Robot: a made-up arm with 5 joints. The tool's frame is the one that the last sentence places. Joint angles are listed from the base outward.
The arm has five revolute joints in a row. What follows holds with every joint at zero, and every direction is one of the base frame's.
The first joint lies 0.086 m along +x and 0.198 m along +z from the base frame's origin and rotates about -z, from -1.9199 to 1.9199 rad.
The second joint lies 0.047 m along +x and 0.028 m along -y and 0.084 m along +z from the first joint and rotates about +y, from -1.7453 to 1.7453 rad.
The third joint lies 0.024 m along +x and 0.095 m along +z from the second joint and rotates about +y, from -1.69 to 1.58 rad.
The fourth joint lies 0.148 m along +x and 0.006 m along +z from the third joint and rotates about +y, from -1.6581 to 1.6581 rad.
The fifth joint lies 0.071 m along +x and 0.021 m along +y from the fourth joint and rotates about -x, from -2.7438 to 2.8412 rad.
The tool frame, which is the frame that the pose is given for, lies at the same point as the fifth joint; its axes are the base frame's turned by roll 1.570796, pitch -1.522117 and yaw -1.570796 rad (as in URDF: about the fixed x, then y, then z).
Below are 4 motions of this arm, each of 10 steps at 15 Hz.
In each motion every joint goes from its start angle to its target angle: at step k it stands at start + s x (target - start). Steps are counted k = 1, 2, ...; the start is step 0. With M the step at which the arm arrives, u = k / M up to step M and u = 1 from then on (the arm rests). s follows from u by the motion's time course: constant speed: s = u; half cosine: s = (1 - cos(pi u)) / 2; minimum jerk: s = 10 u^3 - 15 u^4 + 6 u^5.
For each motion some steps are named. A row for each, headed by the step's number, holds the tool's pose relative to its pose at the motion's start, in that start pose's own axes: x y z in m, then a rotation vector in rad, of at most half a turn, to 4 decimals.
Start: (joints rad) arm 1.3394 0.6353 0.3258 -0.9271 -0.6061
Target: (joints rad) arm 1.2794 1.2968 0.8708 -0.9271 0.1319
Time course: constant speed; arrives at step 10
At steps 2, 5, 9, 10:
2: -0.0386 -0.0257 0.0242 -0.1226 0.2084 0.1487
5: -0.0834 -0.0564 0.0770 -0.2491 0.5540 0.3677
9: -0.1122 -0.0784 0.1656 -0.3048 1.0643 0.6274
10: -0.1133 -0.0802 0.1887 -0.2975 1.1987 0.6823

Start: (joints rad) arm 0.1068 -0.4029 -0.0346 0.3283 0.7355
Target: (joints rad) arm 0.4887 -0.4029 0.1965 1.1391 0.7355
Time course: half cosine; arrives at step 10
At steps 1, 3, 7, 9, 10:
1: -0.0034 -0.0001 -0.0002 0.0090 0.0256 0.0009
3: -0.0285 -0.0007 0.0005 0.0751 0.2160 0.0001
7: -0.1023 -0.0033 0.0279 0.2902 0.8233 -0.0935
9: -0.1204 -0.0038 0.0426 0.3596 1.0038 -0.1511
10: -0.1226 -0.0038 0.0448 0.3692 1.0277 -0.1599

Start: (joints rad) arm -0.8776 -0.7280 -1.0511 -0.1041 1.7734
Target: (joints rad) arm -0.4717 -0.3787 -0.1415 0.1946 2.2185
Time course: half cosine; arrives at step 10
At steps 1, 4, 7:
1: 0.0017 0.0078 0.0003 0.0372 -0.0089 0.0204
4: 0.0089 0.1080 0.0260 0.5231 -0.1293 0.2919
7: -0.0264 0.2095 0.1191 1.2101 -0.3043 0.6345

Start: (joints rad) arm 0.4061 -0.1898 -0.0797 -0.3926 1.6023
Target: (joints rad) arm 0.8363 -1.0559 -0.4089 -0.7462 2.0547
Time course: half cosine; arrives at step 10
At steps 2, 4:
2: -0.0088 -0.0322 0.0025 -0.1478 0.0311 0.0707
4: -0.0217 -0.1142 0.0279 -0.5290 0.1227 0.2730

